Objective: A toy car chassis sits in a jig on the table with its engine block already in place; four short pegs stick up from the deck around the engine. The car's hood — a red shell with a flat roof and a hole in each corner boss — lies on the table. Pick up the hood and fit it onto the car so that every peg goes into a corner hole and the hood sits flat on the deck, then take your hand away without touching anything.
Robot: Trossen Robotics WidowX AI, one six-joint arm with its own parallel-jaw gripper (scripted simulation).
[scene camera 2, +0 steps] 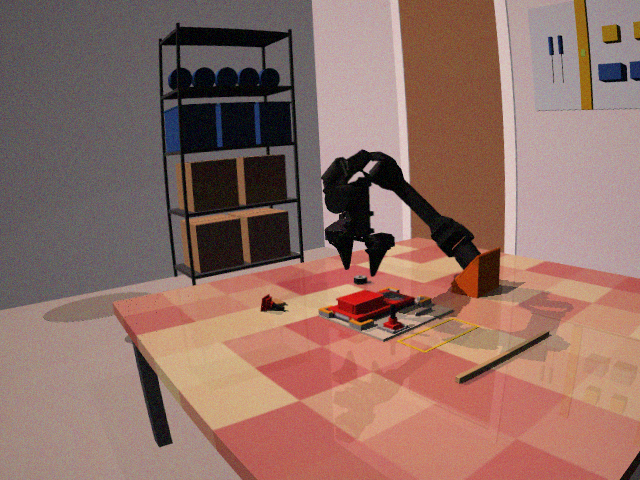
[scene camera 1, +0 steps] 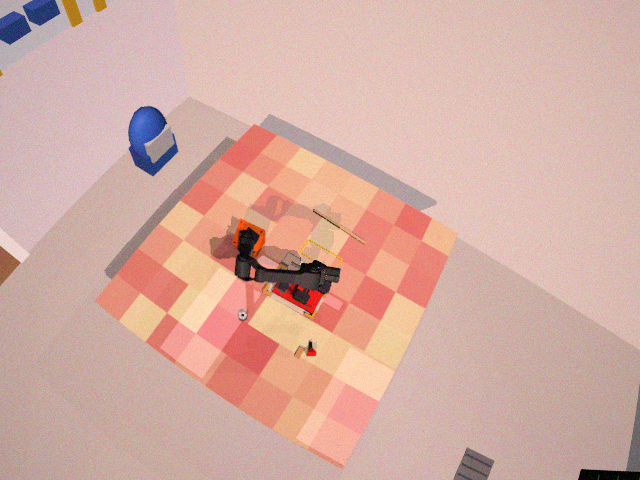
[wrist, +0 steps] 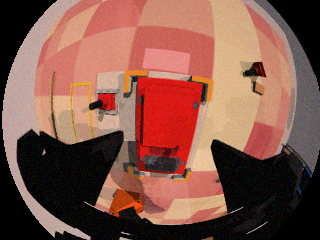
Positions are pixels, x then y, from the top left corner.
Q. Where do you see a red hood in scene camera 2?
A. At 366, 300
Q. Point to a long thin bar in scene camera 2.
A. At 460, 378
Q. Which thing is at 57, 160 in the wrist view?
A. My gripper.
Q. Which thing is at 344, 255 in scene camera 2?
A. My gripper.
